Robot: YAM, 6 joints.
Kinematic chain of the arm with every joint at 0, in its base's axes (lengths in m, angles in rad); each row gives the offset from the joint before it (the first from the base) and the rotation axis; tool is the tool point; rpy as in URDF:
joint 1: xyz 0 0 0.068 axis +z
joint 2: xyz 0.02 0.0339 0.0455 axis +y
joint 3: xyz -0.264 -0.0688 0 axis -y
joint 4: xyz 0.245 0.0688 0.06 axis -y
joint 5: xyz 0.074 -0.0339 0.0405 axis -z
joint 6: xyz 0.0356 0 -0.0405 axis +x
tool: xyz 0 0 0 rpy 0 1.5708 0
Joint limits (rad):
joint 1: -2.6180..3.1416
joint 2: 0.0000..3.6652
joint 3: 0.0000..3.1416
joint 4: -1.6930..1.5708
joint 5: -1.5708..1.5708
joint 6: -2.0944..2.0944
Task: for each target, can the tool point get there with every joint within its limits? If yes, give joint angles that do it. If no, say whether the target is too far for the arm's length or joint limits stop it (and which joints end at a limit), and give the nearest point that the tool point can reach.
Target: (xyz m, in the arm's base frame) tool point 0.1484 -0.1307 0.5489
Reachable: yes | joints 2.5924 0.5071 2.0154 -0.7369 -1.2697 1.6493
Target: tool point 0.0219 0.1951 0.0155
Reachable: yes | joints 1.2857 2.4713 0.8605 -1.3561 -1.2589 1.6662
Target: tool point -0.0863 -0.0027 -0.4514
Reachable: no: joint limits stop it (at a limit: joint 1, joint 2) | nearest point -0.1216 -0.0007 -0.3573 | short by 0.101 m
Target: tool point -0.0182 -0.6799 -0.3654
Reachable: no: too far | nearest point -0.0142 -0.5305 -0.2452 | short by 0.192 m
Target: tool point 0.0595 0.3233 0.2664
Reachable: yes | joints 1.3565 1.7196 1.4731 -1.1646 -0.3018 0.7484
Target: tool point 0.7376 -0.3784 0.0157
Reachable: no: too far | nearest point 0.5706 -0.2927 0.0384 | short by 0.189 m
